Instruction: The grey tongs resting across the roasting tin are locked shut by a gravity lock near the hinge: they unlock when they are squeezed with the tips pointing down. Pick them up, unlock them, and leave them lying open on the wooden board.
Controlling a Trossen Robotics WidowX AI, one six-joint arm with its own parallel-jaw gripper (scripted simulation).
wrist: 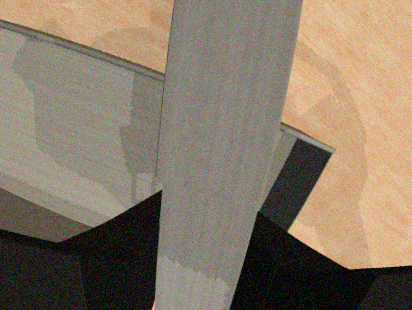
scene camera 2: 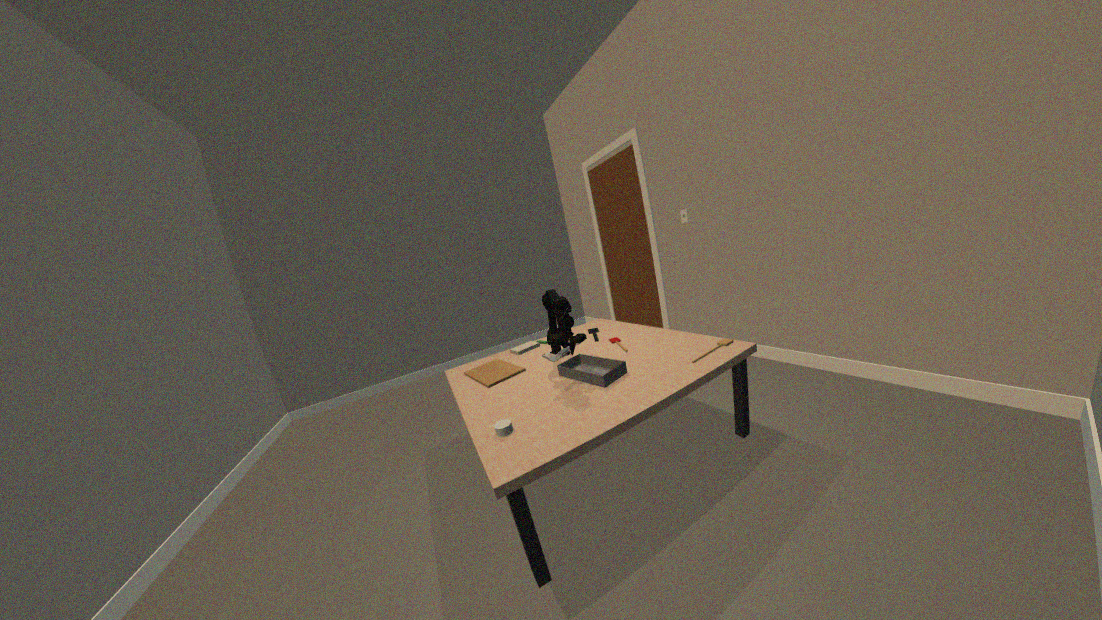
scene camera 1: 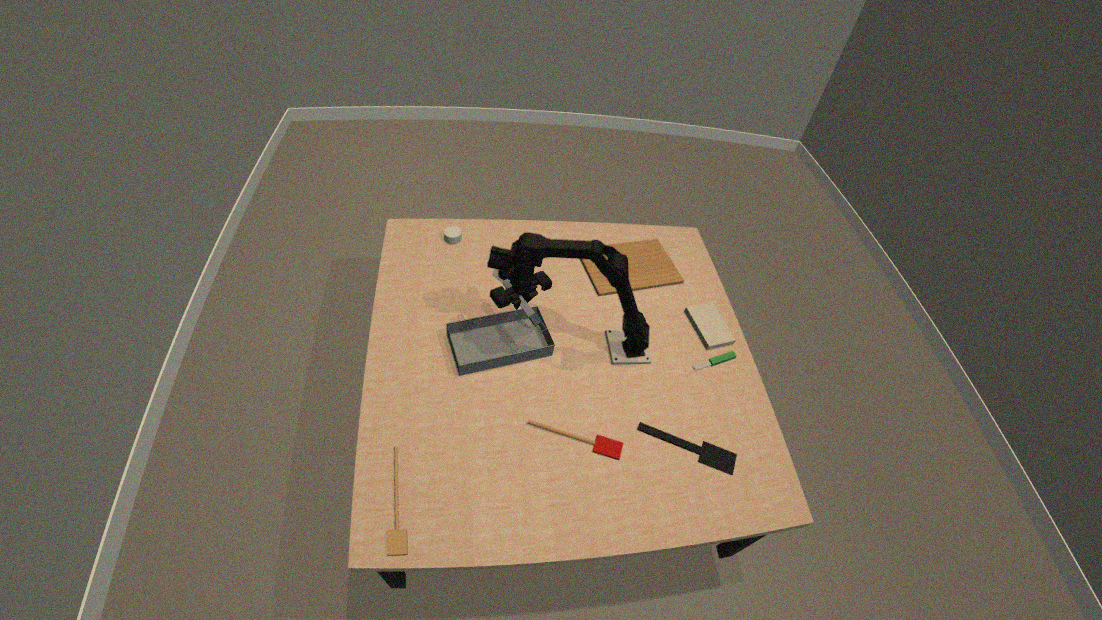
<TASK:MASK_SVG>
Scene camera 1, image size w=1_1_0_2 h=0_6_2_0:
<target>my gripper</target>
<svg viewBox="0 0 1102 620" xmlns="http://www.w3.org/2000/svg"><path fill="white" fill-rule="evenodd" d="M489 296L498 308L506 307L512 303L517 310L521 303L520 295L528 303L538 295L536 291L537 285L540 284L541 289L546 291L551 289L552 280L544 271L534 273L530 278L519 278L514 273L515 264L512 264L512 268L509 268L509 271L498 270L499 278L502 280L509 279L512 287L506 290L502 286L490 290Z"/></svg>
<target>pale block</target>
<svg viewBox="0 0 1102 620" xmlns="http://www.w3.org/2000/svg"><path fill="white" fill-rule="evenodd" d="M713 302L689 306L684 311L706 351L722 348L736 342L735 337Z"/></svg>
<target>wooden spatula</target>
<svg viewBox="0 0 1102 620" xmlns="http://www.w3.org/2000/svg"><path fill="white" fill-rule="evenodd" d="M395 446L395 529L387 530L386 532L387 555L405 556L408 555L407 529L399 530L398 447Z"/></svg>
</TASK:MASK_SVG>
